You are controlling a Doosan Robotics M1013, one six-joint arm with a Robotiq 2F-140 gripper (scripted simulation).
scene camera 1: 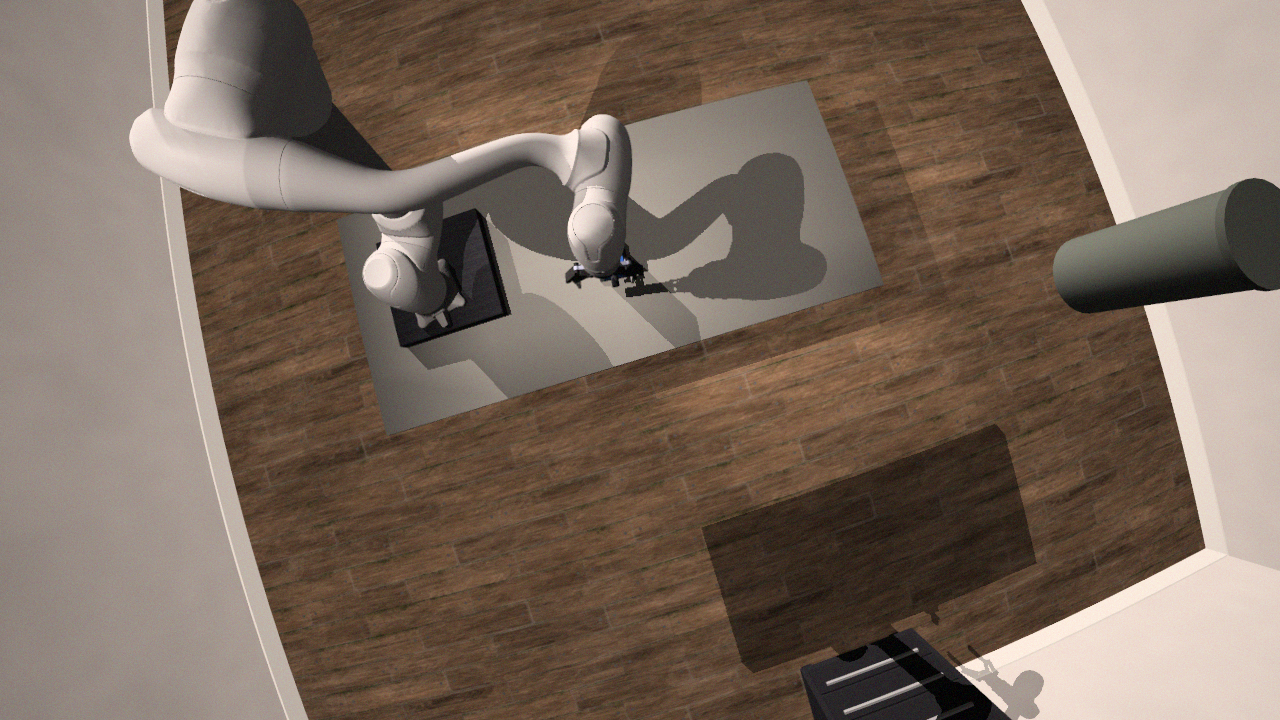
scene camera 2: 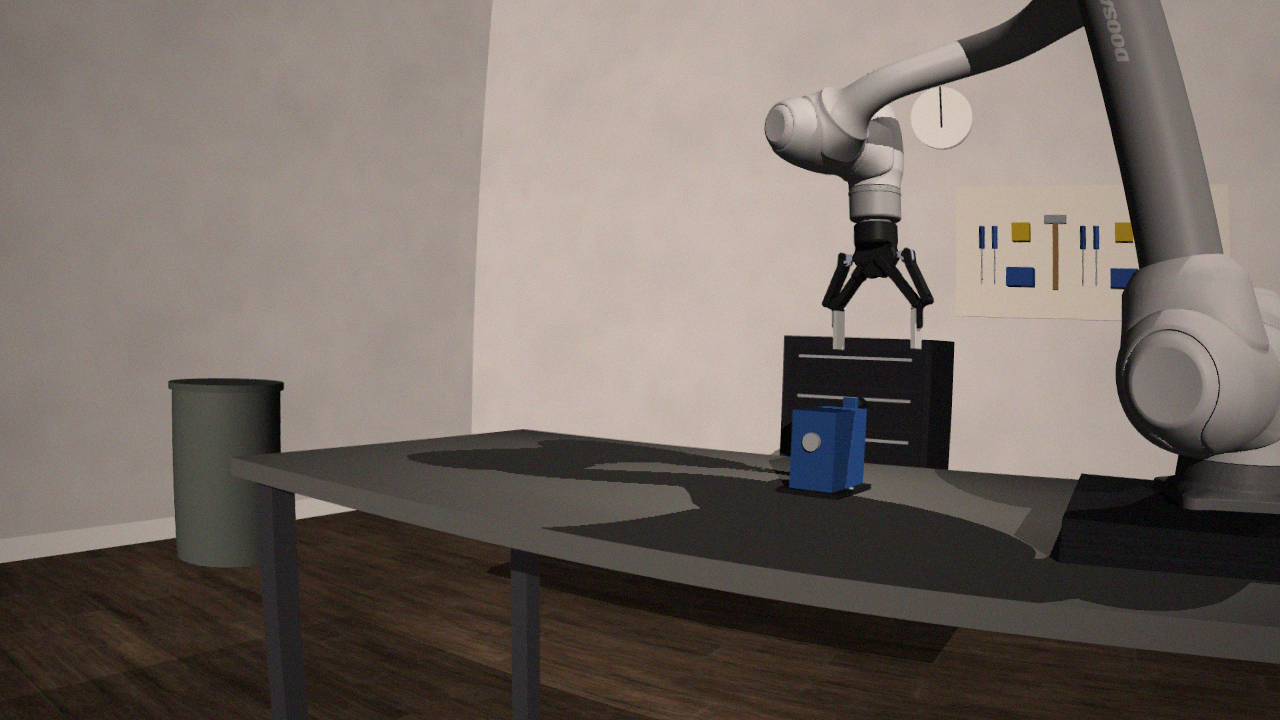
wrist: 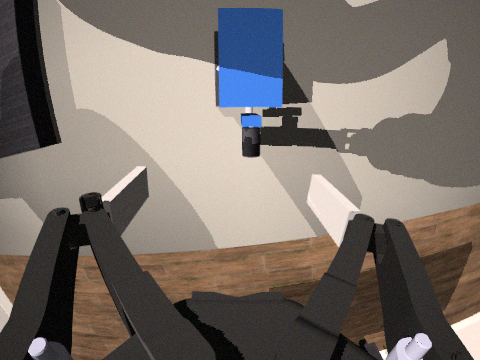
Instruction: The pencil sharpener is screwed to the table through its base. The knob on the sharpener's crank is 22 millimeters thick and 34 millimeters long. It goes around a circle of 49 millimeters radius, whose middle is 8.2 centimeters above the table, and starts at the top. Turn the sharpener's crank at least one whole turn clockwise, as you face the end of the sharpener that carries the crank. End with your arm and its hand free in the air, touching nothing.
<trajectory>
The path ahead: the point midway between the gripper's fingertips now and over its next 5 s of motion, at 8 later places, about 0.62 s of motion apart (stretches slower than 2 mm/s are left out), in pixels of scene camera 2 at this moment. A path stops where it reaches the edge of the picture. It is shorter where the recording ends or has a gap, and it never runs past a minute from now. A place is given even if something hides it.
My gripper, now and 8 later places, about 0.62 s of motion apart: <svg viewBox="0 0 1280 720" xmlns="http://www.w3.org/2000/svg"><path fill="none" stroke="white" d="M876 349L864 358L863 359L862 366L861 380L861 387L860 393L860 407L859 415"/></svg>
</trajectory>
